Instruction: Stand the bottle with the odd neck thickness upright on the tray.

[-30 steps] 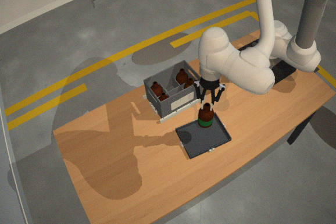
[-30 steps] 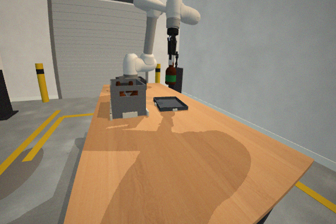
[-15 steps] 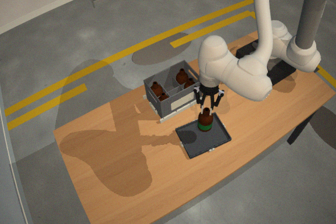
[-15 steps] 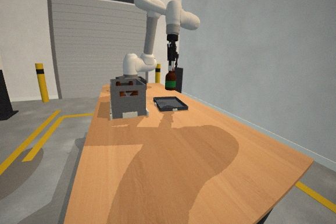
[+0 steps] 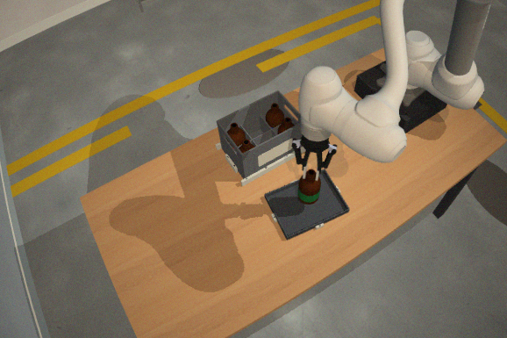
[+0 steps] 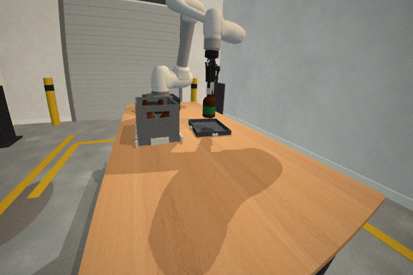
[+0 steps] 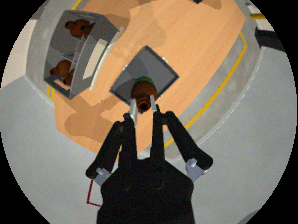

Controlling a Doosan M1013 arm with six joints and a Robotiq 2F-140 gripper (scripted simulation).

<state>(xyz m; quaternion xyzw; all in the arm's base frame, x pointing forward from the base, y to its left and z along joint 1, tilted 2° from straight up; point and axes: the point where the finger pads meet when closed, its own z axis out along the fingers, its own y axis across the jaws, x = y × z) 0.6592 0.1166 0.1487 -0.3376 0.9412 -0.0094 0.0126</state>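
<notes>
Now: the glass bottle 9 cm below my hand. Round my hand: dark tray: 22 cm below; grey crate: 3 cm behind, 30 cm to the right, 15 cm below.
</notes>
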